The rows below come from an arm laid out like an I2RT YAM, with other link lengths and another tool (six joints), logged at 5 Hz.
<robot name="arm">
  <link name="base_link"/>
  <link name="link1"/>
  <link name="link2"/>
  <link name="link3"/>
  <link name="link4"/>
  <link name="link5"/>
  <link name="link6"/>
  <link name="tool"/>
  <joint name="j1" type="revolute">
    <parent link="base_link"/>
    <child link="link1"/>
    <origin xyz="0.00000 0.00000 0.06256"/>
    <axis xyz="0 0 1"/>
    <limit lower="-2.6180" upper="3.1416"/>
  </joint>
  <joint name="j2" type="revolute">
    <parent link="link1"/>
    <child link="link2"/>
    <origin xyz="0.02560 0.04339 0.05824" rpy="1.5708 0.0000 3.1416"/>
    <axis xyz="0 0 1"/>
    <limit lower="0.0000" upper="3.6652"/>
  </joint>
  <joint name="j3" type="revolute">
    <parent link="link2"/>
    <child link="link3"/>
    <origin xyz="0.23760 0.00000 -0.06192" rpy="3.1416 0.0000 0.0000"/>
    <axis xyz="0 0 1"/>
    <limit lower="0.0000" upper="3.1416"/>
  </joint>
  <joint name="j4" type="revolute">
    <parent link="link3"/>
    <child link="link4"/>
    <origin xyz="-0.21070 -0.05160 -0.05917" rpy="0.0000 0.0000 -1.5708"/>
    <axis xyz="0 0 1"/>
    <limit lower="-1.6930" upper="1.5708"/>
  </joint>
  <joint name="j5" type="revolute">
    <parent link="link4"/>
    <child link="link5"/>
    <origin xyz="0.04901 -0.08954 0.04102" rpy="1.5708 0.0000 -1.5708"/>
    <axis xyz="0 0 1"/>
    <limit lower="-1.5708" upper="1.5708"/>
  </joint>
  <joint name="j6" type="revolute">
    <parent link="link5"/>
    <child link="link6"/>
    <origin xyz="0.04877 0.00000 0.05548" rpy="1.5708 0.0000 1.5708"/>
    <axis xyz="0 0 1"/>
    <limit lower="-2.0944" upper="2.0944"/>
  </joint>
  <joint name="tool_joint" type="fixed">
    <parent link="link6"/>
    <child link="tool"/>
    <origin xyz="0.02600 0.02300 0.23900" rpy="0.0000 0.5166 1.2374"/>
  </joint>
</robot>
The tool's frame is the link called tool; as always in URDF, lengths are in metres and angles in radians.
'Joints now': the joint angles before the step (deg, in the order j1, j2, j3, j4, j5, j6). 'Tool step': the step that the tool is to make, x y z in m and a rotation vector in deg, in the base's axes. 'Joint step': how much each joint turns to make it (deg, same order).
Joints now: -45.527 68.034 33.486 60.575 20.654 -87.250
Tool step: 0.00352 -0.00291 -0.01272 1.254 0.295 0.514
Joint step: 0.003 0.614 -1.041 0.245 -0.176 0.878
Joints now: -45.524 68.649 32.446 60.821 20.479 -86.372
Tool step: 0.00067 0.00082 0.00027 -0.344 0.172 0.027
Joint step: 0.028 0.254 -0.248 0.750 -0.151 -0.353
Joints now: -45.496 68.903 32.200 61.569 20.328 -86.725
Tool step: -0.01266 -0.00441 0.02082 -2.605 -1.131 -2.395
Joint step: -1.333 1.926 2.213 2.885 0.511 -1.451
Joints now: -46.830 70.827 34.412 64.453 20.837 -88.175
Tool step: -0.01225 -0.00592 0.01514 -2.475 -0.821 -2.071
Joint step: -1.978 2.563 1.635 3.676 -0.436 -1.030
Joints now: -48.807 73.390 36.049 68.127 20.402 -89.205
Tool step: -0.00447 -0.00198 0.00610 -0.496 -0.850 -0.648
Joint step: -0.344 0.642 1.038 0.494 0.423 0.120
